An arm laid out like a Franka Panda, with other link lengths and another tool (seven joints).
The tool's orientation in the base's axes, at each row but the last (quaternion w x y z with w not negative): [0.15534, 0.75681, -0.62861, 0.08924]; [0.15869, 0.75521, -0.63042, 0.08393]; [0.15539, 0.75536, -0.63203, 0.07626]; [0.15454, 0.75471, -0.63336, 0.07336]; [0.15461, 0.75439, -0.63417, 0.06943]
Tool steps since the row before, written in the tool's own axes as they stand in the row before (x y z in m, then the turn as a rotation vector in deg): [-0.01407, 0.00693, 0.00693, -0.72, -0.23, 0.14]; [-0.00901, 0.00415, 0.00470, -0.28, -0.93, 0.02]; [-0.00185, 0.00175, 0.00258, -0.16, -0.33, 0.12]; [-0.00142, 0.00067, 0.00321, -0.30, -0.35, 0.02]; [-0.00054, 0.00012, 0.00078, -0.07, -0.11, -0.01]
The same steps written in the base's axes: [-0.00993, 0.00947, -0.01028, 0.08, 0.65, -0.40]; [-0.00613, 0.00607, -0.00679, 0.86, 0.40, -0.23]; [-0.00227, 0.00060, -0.00276, 0.28, 0.16, -0.21]; [-0.00119, 0.00018, -0.00336, 0.28, 0.33, -0.16]; [-0.00029, 0.00024, -0.00088, 0.10, 0.08, -0.03]
